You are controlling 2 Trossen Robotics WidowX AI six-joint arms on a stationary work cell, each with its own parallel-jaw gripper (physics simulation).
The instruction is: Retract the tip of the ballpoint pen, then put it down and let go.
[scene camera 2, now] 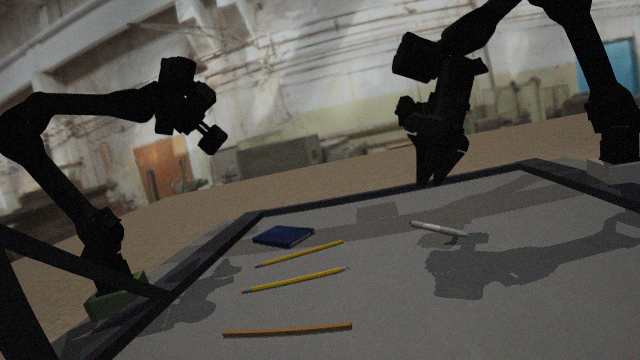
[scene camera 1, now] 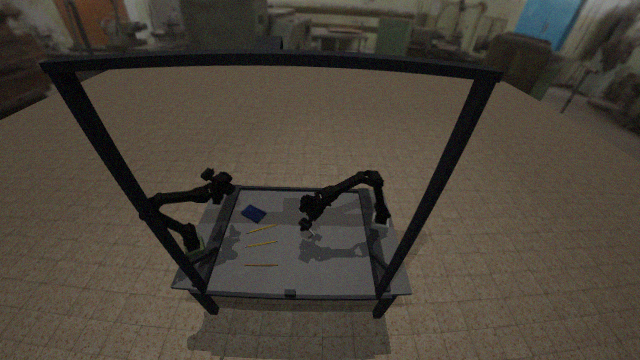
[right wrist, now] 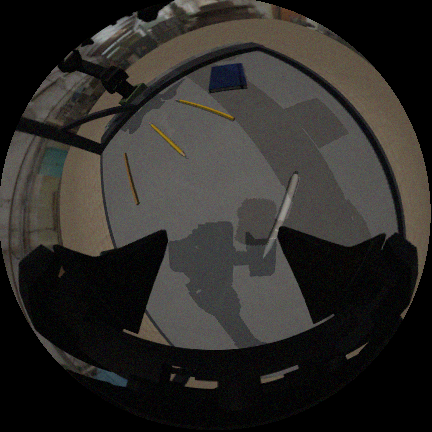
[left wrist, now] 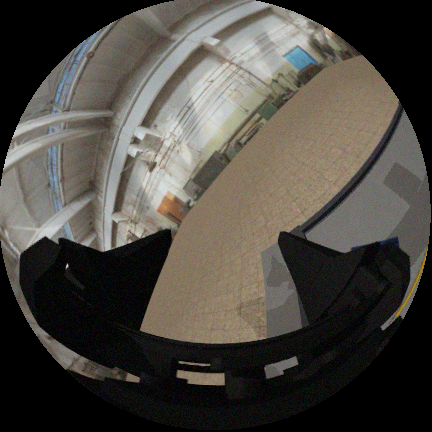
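Where they show: left gripper, fingertip midpoint: (scene camera 2: 201,125) (left wrist: 226,236); right gripper, fingertip midpoint: (scene camera 2: 428,186) (right wrist: 223,234); left arm's base at its link origin: (scene camera 1: 193,245) (right wrist: 129,92); right arm's base at its link origin: (scene camera 2: 620,159) (scene camera 1: 380,219).
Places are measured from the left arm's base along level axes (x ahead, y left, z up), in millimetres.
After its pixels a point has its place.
The white ballpoint pen (scene camera 1: 312,232) {x 636, y -214, z -29 mm} (scene camera 2: 436,228) {x 626, y -174, z -32 mm} (right wrist: 285,208) {x 630, y -162, z -29 mm} lies on the grey table. In scene camera 2 its dark-capped end is at the left and its pointed end at the right; whether the writing tip is out is too small to tell. My right gripper (scene camera 2: 430,184) {x 581, y -220, z 71 mm} (right wrist: 223,234) {x 581, y -220, z 71 mm} is open and empty, pointing down above the table. In the right wrist view the pen's pointed end shows between the fingers, close to the right-hand finger. The pen is apart from the fingers. My left gripper (left wrist: 226,236) {x 259, y 178, z 282 mm} is open and empty, raised by the table's left edge.
A blue notebook (scene camera 1: 253,213) {x 378, y 91, z -28 mm} (scene camera 2: 283,236) {x 379, y 72, z -28 mm} (right wrist: 227,77) {x 395, y 76, z -28 mm} lies at the back left. Two yellow pencils (scene camera 2: 300,254) {x 385, y -44, z -36 mm} (scene camera 2: 295,280) {x 346, y -143, z -35 mm} and an orange-brown stick (scene camera 2: 287,330) {x 301, y -267, z -33 mm} (right wrist: 131,179) {x 314, y -267, z -37 mm} lie left of the pen in scene camera 2. Dark frame posts (scene camera 1: 107,145) {x 5, y -263, z 797 mm} (scene camera 1: 440,180) {x 714, y -705, z 729 mm} stand at the table's sides.
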